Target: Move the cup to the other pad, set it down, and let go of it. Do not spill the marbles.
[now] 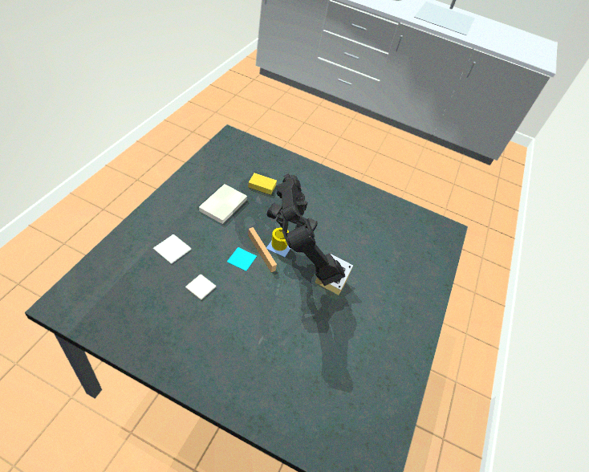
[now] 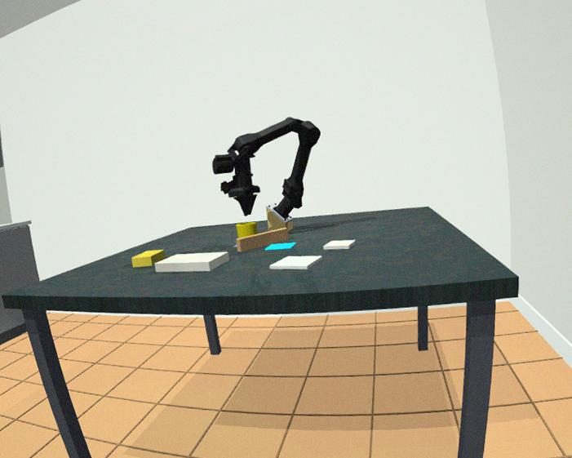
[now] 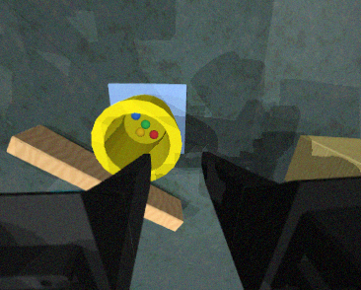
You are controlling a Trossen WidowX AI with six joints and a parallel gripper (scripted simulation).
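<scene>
Now: the yellow cup 60 mm below my gripper tip and 30 mm ahead of it. From my gripper tip the other things lie so: wooden bar: 90 mm below, 70 mm to the left, 70 mm ahead; cyan pad: 140 mm to the left, 120 mm ahead, 110 mm below; pale blue pad: 110 mm below, 30 mm ahead.
</scene>
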